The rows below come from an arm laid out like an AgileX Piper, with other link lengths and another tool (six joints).
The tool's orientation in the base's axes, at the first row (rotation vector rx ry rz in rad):
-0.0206 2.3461 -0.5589
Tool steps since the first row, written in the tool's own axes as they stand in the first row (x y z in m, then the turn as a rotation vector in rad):
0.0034 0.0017 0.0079 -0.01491 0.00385 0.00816
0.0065 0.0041 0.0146 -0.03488 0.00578 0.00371
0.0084 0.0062 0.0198 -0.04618 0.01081 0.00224
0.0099 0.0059 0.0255 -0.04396 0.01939 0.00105
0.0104 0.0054 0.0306 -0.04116 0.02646 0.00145
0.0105 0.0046 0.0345 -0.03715 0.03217 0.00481
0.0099 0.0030 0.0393 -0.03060 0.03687 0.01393
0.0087 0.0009 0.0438 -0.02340 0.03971 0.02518
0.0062 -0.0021 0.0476 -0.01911 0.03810 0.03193
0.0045 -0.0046 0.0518 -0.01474 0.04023 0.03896
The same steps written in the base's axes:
0.0029 -0.0021 -0.0080 0.01697 0.00284 0.00276
0.0052 -0.0030 -0.0153 0.02922 0.00969 0.01778
0.0075 -0.0035 -0.0208 0.03739 0.01673 0.02401
0.0101 -0.0062 -0.0254 0.03616 0.02459 0.01993
0.0130 -0.0087 -0.0288 0.03532 0.03037 0.01504
0.0153 -0.0110 -0.0311 0.03532 0.03356 0.00799
0.0187 -0.0142 -0.0332 0.03705 0.03318 -0.00405
0.0222 -0.0176 -0.0345 0.03941 0.03017 -0.01716
0.0261 -0.0214 -0.0342 0.04039 0.02537 -0.02369
0.0298 -0.0250 -0.0348 0.04202 0.02384 -0.03194

